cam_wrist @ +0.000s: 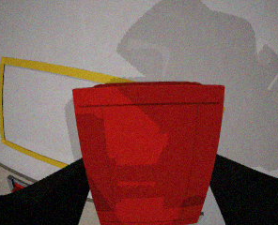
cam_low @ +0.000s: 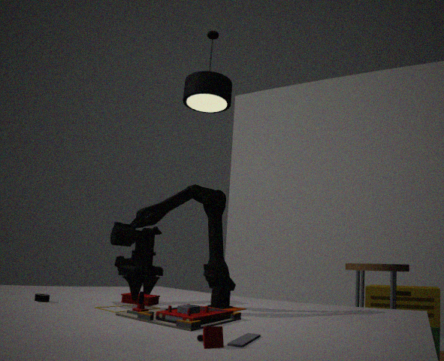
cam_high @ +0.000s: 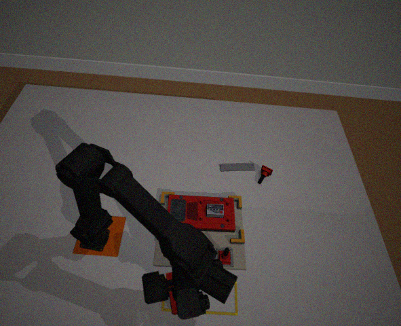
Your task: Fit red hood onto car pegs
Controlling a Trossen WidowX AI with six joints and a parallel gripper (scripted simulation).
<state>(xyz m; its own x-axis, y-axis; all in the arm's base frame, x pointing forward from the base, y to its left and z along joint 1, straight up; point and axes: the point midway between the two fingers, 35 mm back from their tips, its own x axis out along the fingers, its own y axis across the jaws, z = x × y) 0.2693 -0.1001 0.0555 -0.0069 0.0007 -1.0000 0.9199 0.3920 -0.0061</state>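
The jig plate lies 2 cm ahead of my gripper tip, 20 cm to the left of it and 1 cm below it. Also, from my gripper tip: red hood (1 cm above).
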